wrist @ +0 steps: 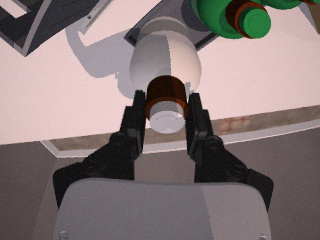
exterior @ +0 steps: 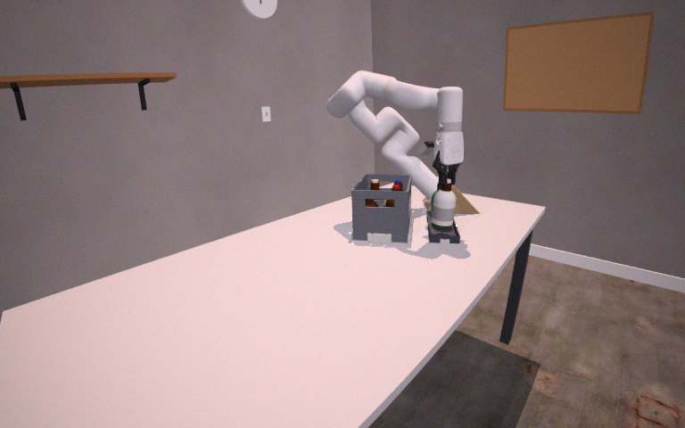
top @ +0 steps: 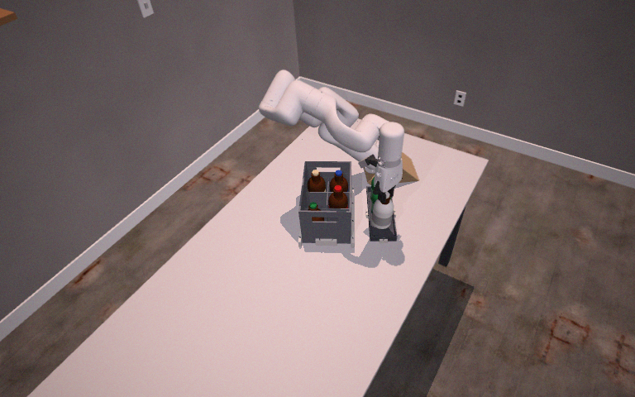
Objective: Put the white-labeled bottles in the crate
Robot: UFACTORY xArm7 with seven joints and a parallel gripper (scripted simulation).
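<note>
My gripper is now 80 mm above the white-labeled bottle. Also, from my hand: grey crate 20 mm behind, 230 mm to the right, 120 mm below; dark tray 90 mm behind, 20 mm to the right, 190 mm below.
</note>
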